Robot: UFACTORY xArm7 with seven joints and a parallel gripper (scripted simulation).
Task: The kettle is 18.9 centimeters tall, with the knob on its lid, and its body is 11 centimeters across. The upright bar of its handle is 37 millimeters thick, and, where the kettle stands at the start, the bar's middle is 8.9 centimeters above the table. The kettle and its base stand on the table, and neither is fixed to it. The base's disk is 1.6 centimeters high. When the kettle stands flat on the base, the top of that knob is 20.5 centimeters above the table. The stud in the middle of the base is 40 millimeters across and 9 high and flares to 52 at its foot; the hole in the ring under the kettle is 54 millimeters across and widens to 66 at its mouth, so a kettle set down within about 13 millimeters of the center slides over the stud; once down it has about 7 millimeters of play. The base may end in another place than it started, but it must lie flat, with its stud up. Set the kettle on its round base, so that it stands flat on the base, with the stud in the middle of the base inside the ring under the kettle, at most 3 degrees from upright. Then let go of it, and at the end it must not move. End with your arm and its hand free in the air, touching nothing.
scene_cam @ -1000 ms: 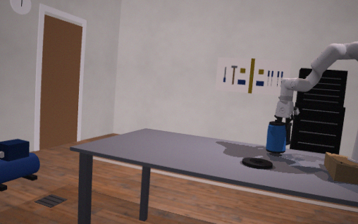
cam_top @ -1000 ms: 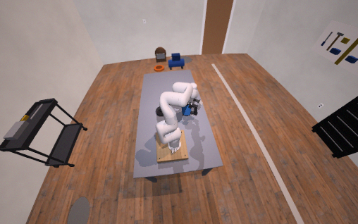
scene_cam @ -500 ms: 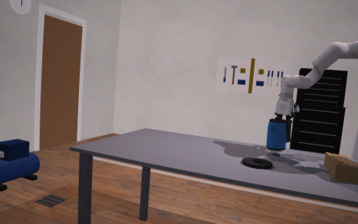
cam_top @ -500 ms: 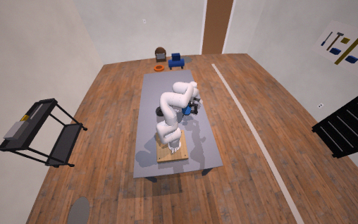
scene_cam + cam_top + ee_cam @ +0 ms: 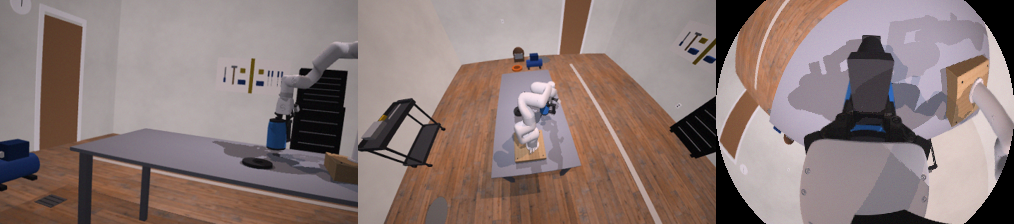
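My hand is 60 mm above the blue kettle, 20 mm to the right of it and 10 mm short of it. Also, from my hand: black round base (360 mm to the left, 180 mm below, 60 mm ahead).
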